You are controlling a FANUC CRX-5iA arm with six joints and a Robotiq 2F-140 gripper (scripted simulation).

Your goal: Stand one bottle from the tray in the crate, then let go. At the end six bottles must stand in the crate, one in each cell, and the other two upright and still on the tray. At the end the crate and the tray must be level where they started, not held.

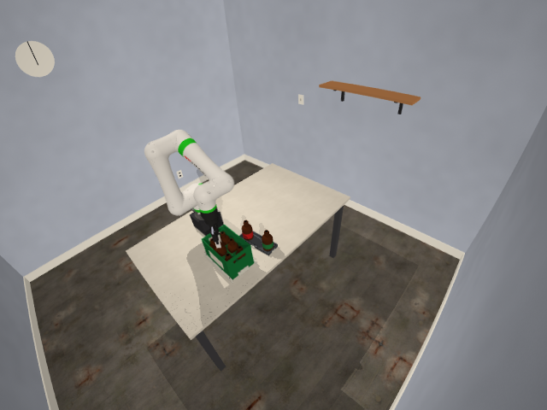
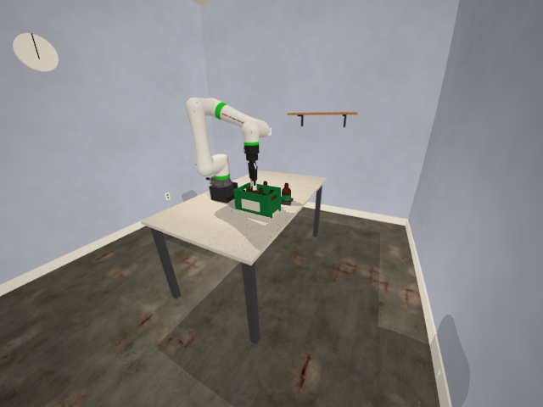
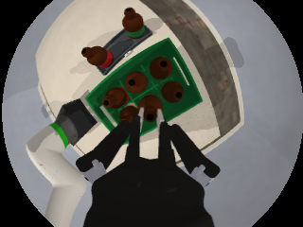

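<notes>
Right now my hand is 40 mm to the right of the green crate and 130 mm above it. The rest, counted from my hand: dark tray 270 mm to the left, 200 mm below.
</notes>
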